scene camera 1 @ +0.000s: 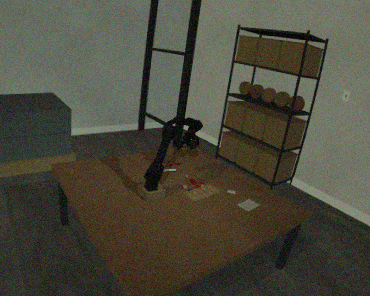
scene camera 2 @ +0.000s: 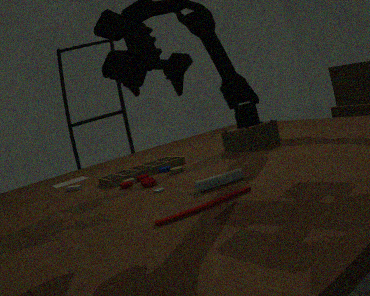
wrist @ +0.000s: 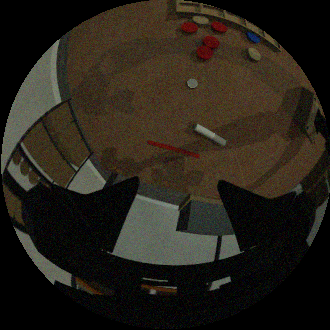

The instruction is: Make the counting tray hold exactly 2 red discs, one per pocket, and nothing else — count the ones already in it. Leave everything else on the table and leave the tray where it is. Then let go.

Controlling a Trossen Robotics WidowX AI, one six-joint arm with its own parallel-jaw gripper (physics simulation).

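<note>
The wooden counting tray lies on the table, cut off at the top of the wrist view; its pockets are too dim to read. Several red discs lie outside it on its near side in the wrist view: one red disc, another red disc, and two close together or overlapping, a red disc and a red disc. My gripper is open and empty, high above the table and away from the discs.
A blue disc, cream discs and a pale disc lie near the tray. A white cylinder and red rod lie apart. A pale sheet and small white block lie beyond.
</note>
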